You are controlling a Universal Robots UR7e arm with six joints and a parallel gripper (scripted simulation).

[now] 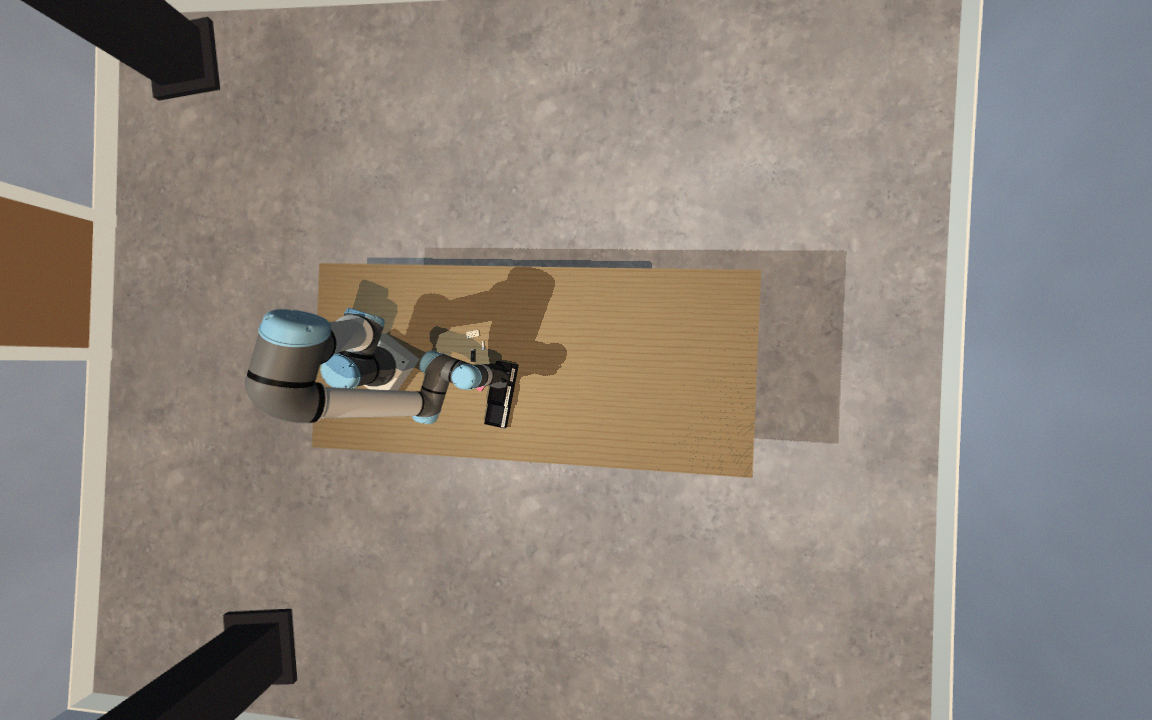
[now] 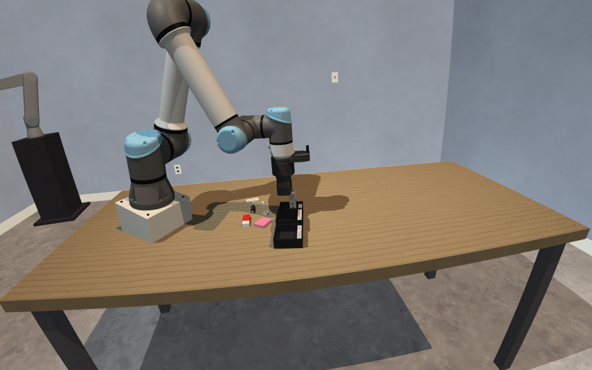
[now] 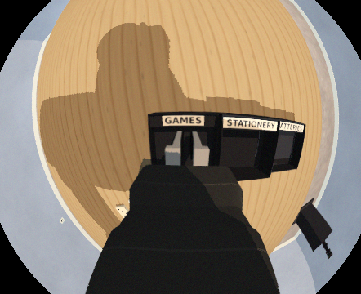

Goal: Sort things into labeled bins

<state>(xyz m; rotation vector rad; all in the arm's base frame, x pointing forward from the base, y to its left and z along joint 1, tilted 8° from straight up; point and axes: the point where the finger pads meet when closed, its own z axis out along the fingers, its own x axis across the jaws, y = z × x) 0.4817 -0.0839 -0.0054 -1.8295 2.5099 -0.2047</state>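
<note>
Now: hand 14 cm past the black battery, 9 cm to the right of it and 4 cm above it. Also, from my hand: black bin tray 7 cm to the right, 3 cm behind, 2 cm below; then hex nut 9 cm behind, 4 cm to the left, 4 cm below; then pink eraser 11 cm behind, 4 cm below, 2 cm to the right.
</note>
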